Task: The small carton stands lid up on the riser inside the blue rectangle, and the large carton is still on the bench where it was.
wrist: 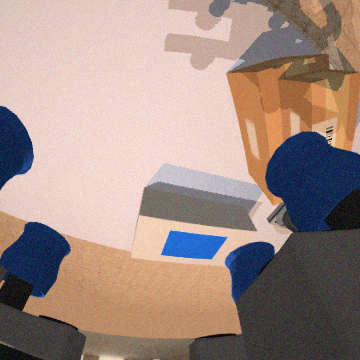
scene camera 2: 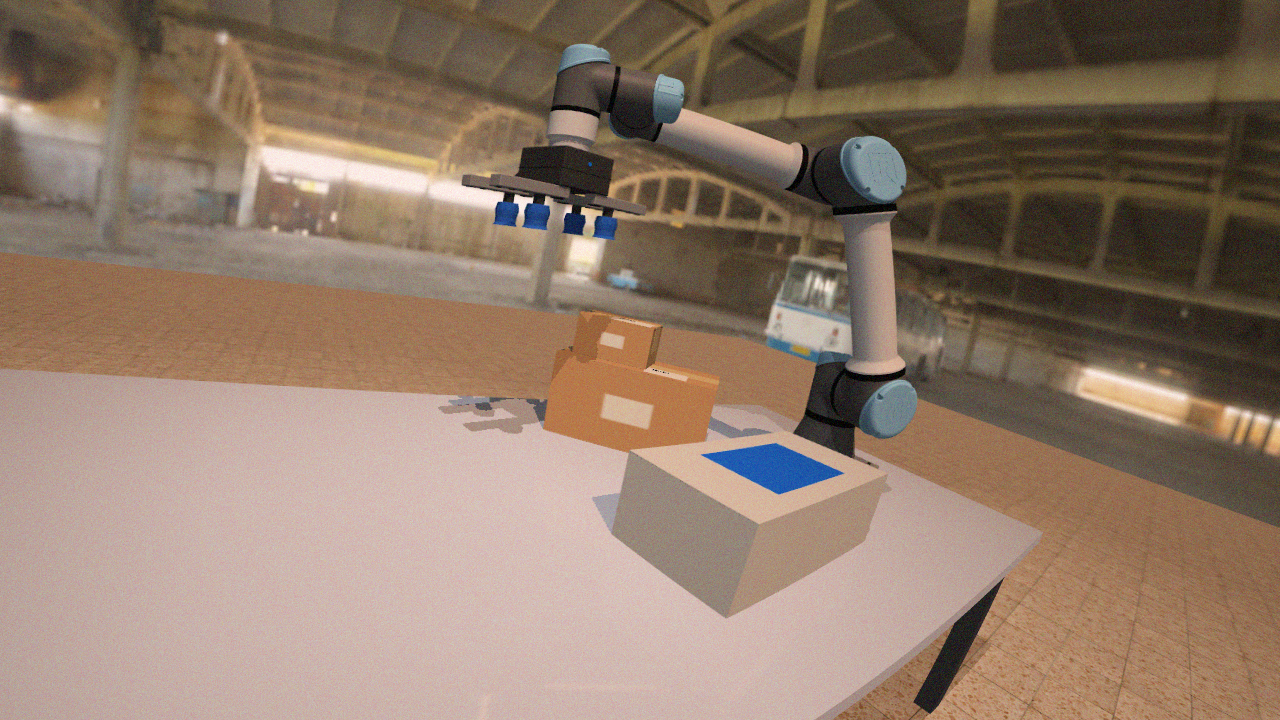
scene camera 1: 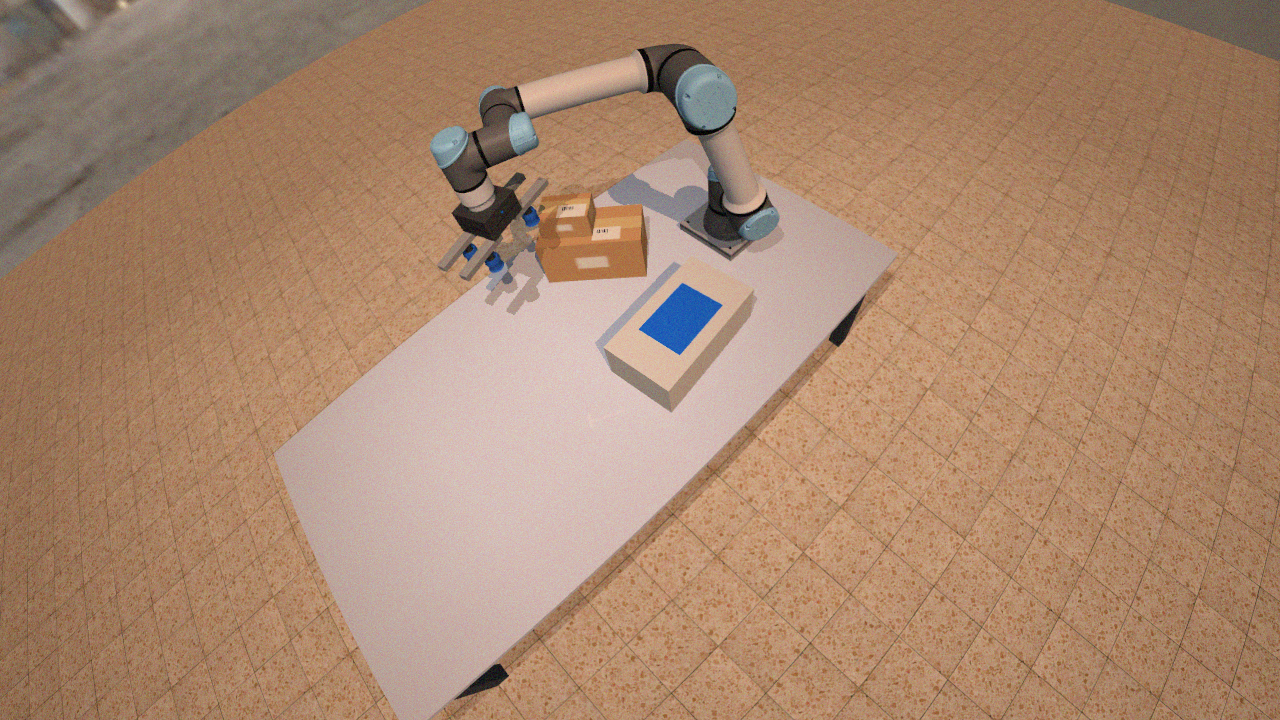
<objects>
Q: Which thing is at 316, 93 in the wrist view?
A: A small carton.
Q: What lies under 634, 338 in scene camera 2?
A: A small carton.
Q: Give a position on a large carton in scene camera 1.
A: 618, 248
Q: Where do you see a large carton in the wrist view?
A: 254, 88
</objects>
